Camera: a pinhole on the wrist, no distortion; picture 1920 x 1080 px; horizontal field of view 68.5 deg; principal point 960.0 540.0 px. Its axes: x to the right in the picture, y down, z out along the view. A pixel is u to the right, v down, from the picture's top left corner.
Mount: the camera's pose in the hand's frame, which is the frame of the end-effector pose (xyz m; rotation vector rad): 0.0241 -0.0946 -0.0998 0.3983 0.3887 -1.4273
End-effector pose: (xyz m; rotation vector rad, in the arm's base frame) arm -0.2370 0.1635 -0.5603 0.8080 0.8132 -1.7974
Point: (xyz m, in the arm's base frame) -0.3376 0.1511 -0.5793
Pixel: 98.1 1016.7
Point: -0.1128 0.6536 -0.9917
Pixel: behind the camera
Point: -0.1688 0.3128 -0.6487
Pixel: behind the camera
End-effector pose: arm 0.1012 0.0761 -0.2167 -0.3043 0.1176 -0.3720
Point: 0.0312 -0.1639 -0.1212
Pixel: 1680.7 400.7
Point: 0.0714 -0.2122 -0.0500
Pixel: 1571.0 699.4
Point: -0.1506 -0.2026 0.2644
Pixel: 1222.1 33.1
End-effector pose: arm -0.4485 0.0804 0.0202 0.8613 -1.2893 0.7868
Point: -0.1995 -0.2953 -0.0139
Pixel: 1328.4 354.5
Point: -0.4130 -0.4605 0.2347
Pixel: 695.0 980.1
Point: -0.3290 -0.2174 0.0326
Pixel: 880.5 507.6
